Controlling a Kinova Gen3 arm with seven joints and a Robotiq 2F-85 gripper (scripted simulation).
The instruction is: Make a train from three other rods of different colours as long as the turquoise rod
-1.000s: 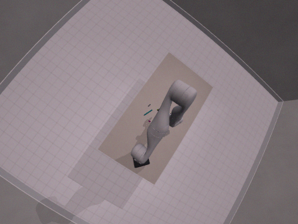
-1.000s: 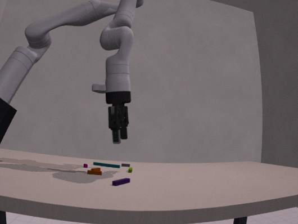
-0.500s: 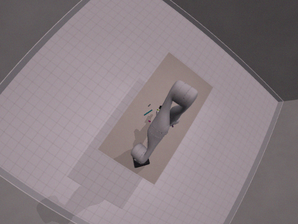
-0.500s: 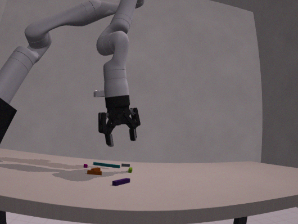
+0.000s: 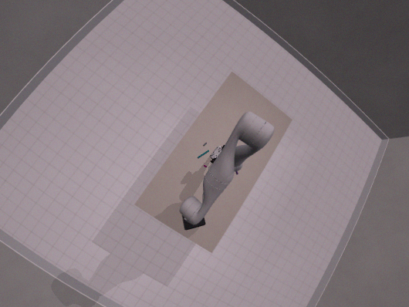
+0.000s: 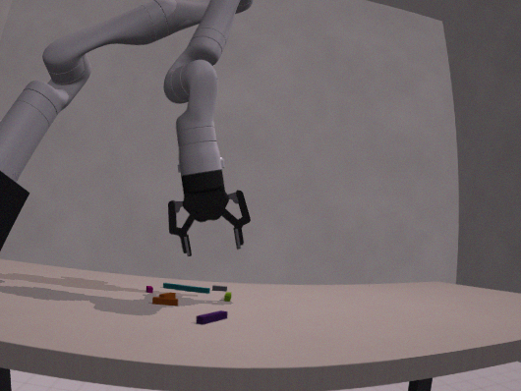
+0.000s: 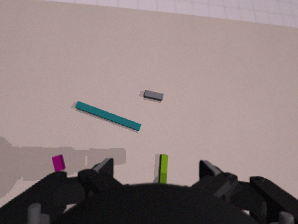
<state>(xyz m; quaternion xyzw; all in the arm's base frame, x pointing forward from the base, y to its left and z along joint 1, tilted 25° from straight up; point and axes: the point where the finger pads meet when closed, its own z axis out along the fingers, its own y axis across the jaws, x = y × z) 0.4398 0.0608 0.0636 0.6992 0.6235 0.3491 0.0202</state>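
My hand is 12 cm past the magenta rod and 9 cm above it. The rest, counted from my hand: grey rod (2 cm ahead, 10 cm to the left, 9 cm below); lime rod (3 cm ahead, 2 cm to the right, 9 cm below); turquoise rod (5 cm behind, 7 cm to the left, 9 cm below).
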